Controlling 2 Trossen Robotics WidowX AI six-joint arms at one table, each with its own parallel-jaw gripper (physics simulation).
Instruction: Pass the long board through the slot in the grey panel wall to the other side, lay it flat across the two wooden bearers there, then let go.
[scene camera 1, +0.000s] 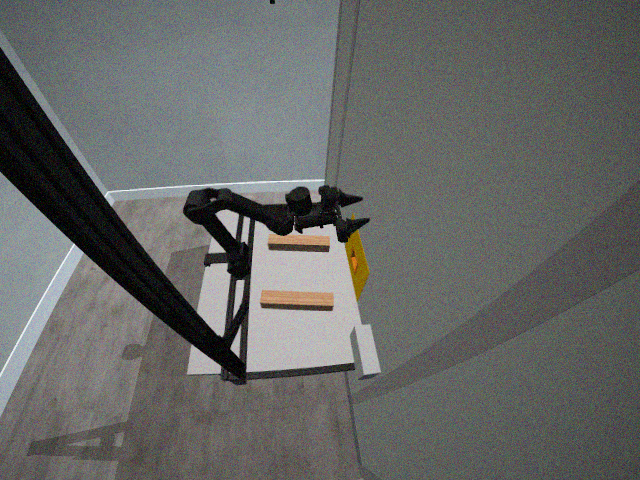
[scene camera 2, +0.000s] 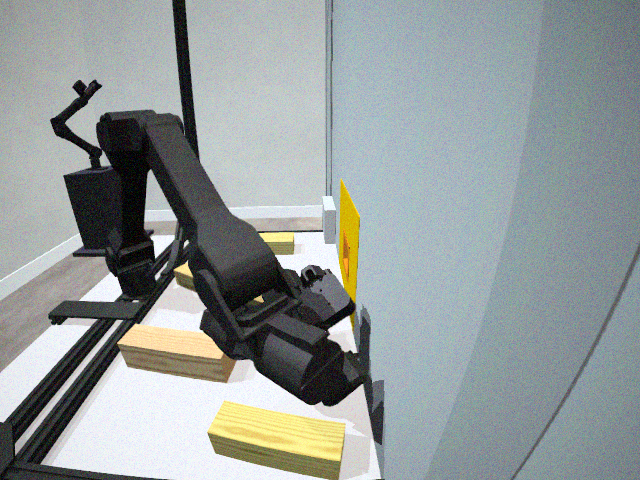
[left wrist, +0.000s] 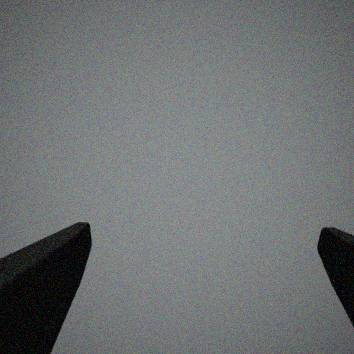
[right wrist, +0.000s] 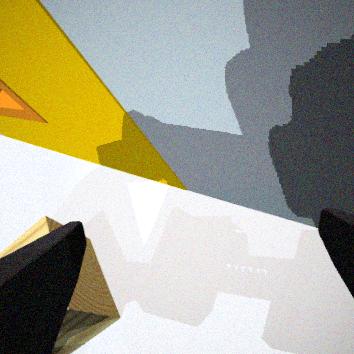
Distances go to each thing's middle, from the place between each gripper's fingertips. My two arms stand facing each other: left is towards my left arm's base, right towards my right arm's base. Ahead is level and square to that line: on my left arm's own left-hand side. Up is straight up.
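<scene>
There's a grey block (scene camera 1: 366, 362) that I can see 2 cm to the right of my left hand, 34 cm behind it and 29 cm below it. As for my right hand, it's 60 mm to the right of that block, 490 mm past it and 10 mm below it.
</scene>
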